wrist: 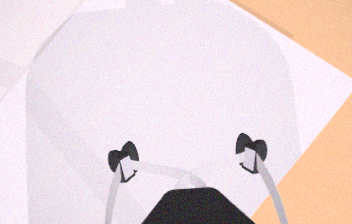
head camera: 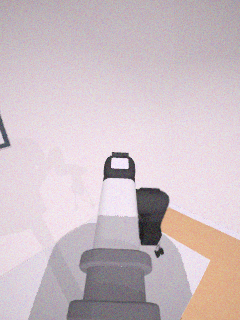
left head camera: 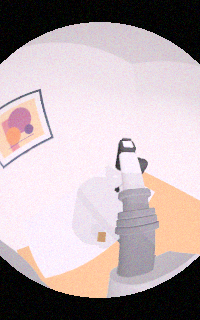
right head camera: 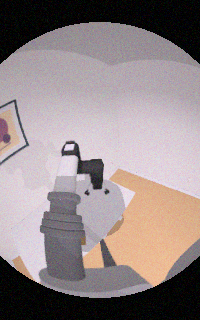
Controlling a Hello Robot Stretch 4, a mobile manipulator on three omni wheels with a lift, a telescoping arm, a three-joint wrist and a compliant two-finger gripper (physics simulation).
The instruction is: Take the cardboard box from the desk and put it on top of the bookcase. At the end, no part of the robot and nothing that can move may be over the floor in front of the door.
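Places are measured from the robot's base along level axes (x back, y down, z right), in centimetres.
Pixels of known places: gripper, between the fingertips: (wrist: pixel 186 150) (right head camera: pixel 96 193).
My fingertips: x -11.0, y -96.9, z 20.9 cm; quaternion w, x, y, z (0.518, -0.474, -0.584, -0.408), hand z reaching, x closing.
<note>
Behind a point stands the place of what it marks.
The small tan cardboard box (left head camera: pixel 101 237) @[z 2.7, x 21.1, y -71.9 cm] lies on the white desk (left head camera: pixel 55 252) @[z -38.2, x 47.3, y -66.8 cm] (right head camera: pixel 30 242) @[z -55.6, x 36.5, y -66.9 cm] (head camera: pixel 199 262) @[z 53.5, x -23.1, y -66.8 cm] (wrist: pixel 320 85) @[z 51.1, x -24.1, y -66.9 cm], near its front edge, inside a grey shadow. In the right head view a sliver of the box (right head camera: pixel 83 241) @[z 4.9, x 21.6, y -71.6 cm] shows beside the arm. My gripper (wrist: pixel 186 150) @[z 20.9, x -11.0, y -96.9 cm] (right head camera: pixel 97 192) @[z 20.9, x -11.0, y -96.9 cm] points down over the desk, farther from the desk's front edge than the box and apart from it. Its two fingertips stand wide apart, with bare desk surface seen between them. The box does not show in the wrist view. The bookcase and the door do not show in these views.
My arm (head camera: pixel 116 235) @[z 17.5, x 11.2, y -134.9 cm] (left head camera: pixel 136 250) @[z 16.7, x 25.9, y -132.9 cm] (right head camera: pixel 64 250) @[z 19.1, x 25.0, y -132.7 cm] reaches out over the desk. Orange-tan floor (head camera: pixel 222 272) @[z 100.7, x -51.4, y 5.2 cm] (left head camera: pixel 175 215) @[z 131.4, x 1.4, y 5.1 cm] (right head camera: pixel 155 220) @[z 106.9, x 7.2, y 5.2 cm] (wrist: pixel 325 190) @[z 80.4, x 15.7, y 5.1 cm] lies right of the desk. A framed picture (left head camera: pixel 22 127) @[z -48.7, x -20.2, y -153.3 cm] (right head camera: pixel 12 132) @[z -40.8, x -28.6, y -151.3 cm] hangs on the pale wall (head camera: pixel 120 90) @[z 15.7, x -91.6, y -153.0 cm] to the left.
</note>
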